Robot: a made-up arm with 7 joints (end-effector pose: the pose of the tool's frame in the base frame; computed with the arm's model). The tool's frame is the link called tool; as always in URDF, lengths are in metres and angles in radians.
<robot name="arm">
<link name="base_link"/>
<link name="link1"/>
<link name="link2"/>
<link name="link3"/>
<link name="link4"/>
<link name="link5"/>
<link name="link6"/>
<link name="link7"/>
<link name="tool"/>
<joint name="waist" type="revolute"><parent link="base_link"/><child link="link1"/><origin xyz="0.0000 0.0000 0.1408"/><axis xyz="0 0 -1"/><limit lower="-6.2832" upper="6.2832"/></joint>
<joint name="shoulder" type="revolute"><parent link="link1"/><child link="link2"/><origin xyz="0.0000 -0.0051 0.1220"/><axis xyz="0 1 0"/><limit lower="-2.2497" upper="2.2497"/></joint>
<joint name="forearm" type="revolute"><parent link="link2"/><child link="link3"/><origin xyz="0.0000 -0.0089 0.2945"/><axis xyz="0 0 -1"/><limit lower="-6.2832" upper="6.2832"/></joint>
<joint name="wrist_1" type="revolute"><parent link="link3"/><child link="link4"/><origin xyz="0.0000 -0.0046 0.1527"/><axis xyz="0 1 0"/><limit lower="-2.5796" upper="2.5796"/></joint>
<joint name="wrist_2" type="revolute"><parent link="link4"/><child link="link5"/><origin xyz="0.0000 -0.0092 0.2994"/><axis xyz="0 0 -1"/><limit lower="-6.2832" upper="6.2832"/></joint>
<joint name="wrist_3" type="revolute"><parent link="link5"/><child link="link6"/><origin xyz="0.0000 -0.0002 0.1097"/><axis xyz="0 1 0"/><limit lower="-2.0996" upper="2.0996"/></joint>
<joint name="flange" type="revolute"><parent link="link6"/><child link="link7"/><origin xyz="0.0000 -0.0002 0.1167"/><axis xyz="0 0 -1"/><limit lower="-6.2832" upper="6.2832"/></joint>
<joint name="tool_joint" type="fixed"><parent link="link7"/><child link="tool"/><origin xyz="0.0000 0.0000 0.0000" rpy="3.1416 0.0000 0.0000"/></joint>
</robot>
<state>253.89 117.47 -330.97 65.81 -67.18 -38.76 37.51</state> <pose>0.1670 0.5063 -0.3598 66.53 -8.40 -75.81</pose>
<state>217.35 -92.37 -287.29 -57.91 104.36 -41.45 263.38</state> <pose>0.3348 -0.7541 0.1691 -115.27 0.32 0.89</pose>
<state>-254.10 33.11 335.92 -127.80 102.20 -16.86 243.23</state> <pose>-0.0906 0.2875 0.5861 60.96 -74.51 59.49</pose>
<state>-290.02 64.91 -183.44 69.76 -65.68 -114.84 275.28</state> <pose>0.2144 -0.3637 0.8204 47.49 -59.60 -73.89</pose>
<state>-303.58 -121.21 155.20 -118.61 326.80 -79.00 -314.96</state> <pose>0.0113 0.3363 0.4125 -71.24 -61.35 24.63</pose>
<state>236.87 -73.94 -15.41 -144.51 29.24 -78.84 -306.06</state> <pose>0.0617 -0.0604 0.1059 85.06 67.41 47.86</pose>
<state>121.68 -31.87 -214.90 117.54 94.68 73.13 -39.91</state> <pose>0.1287 0.4727 0.2660 48.03 -44.15 -59.54</pose>
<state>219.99 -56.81 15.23 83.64 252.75 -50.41 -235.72</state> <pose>0.2715 0.0817 0.8907 77.09 102.30 -89.90</pose>
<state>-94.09 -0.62 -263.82 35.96 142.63 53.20 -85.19</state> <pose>0.2329 -0.0867 1.1404 -122.57 85.17 10.55</pose>
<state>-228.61 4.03 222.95 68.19 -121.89 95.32 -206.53</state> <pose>0.2957 0.0932 0.9350 117.67 21.38 19.25</pose>
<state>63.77 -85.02 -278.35 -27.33 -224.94 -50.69 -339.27</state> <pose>-0.2571 0.8765 0.3670 114.98 60.26 7.55</pose>
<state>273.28 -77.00 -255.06 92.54 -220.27 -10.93 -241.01</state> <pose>0.4937 -0.4561 0.2240 4.41 -80.01 4.19</pose>
